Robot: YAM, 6 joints.
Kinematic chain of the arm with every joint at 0, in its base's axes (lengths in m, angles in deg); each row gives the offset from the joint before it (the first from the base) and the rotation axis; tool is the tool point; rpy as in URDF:
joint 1: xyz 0 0 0.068 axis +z
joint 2: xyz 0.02 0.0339 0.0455 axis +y
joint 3: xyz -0.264 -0.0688 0 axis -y
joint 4: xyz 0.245 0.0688 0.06 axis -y
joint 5: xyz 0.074 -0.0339 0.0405 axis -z
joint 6: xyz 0.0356 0 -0.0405 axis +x
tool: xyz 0 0 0 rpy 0 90 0
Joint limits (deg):
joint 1: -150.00..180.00
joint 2: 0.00..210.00
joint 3: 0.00..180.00
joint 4: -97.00..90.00
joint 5: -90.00..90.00
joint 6: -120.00..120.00
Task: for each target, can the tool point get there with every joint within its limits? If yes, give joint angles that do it. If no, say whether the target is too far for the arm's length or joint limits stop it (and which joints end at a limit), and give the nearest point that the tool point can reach.
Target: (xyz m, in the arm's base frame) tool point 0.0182 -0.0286 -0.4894
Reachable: no: joint limits stop it (at a limit: joint 2) | nearest point 0.0529 -0.0831 -0.3477 | short by 0.156 m
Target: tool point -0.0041 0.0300 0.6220
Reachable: yes | joints 58.82 73.37 155.26 -79.37 -32.36 27.35
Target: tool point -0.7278 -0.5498 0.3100
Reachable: no: too far | nearest point -0.5036 -0.3805 0.2481 | short by 0.288 m
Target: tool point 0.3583 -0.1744 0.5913
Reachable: yes | joints -29.78 123.14 161.79 -3.03 -48.24 9.31
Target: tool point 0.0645 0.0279 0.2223
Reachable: yes | joints 25.06 19.92 30.55 -61.75 3.26 96.55
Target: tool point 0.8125 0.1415 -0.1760
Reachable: no: too far | nearest point 0.5999 0.1045 -0.0984 | short by 0.229 m
